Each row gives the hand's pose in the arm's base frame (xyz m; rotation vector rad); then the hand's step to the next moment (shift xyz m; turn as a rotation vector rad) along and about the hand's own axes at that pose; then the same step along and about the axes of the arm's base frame.
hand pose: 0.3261 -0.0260 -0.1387 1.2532 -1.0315 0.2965
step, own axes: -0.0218 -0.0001 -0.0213 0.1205 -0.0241 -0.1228
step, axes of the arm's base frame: -0.0016 0.0259 -0.0159 0.1406 0.0595 0.0830
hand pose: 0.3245 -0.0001 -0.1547 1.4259 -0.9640 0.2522
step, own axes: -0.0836 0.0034 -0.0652 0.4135 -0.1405 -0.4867
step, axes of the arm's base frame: -0.0273 0.0919 -0.0455 0.5480 0.2519 0.2527
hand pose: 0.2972 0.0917 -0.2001 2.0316 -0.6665 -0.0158
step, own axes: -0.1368 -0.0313 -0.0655 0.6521 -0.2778 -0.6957
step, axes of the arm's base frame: -0.0844 0.1275 -0.0245 0.8698 0.3618 0.3146
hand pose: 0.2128 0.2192 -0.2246 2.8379 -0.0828 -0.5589
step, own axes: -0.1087 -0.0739 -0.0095 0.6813 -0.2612 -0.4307
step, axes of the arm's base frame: -0.0963 0.0849 0.0297 0.7959 0.2818 0.0708
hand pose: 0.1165 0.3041 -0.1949 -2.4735 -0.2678 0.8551
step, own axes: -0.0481 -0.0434 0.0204 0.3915 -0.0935 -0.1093
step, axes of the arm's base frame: -0.0512 0.0289 0.0340 0.3725 0.1686 -0.0820
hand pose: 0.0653 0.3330 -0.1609 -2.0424 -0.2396 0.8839
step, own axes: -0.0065 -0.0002 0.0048 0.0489 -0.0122 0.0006
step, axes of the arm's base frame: -0.0079 0.0002 0.0016 0.0371 0.0306 -0.0151
